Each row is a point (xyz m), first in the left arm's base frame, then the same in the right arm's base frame.
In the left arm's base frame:
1: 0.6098 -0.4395 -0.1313
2: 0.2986 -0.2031 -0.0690
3: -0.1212 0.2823 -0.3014
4: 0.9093 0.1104 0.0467
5: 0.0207 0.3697 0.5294
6: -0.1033 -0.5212 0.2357
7: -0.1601 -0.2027 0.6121
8: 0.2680 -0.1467 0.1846
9: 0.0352 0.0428 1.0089
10: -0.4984 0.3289 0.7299
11: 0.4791 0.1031 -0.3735
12: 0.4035 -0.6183 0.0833
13: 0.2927 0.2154 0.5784
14: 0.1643 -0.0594 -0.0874
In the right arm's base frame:
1: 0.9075 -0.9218 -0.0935
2: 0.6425 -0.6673 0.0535
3: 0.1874 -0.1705 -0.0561
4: 1.2682 -0.3814 -0.0530
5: 0.5964 -0.0573 0.6773
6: 0.3513 -0.9516 0.4893
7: 0.4322 -0.6157 0.8456
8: 0.6986 -0.5992 0.2998
9: 0.7553 -0.3649 1.1432
10: 0.1704 -0.0630 1.0376
11: 0.7242 -0.3833 -0.3095
12: 0.7765 -1.0809 0.1860
13: 0.8637 -0.2233 0.6436
14: 0.5148 -0.5177 0.0719

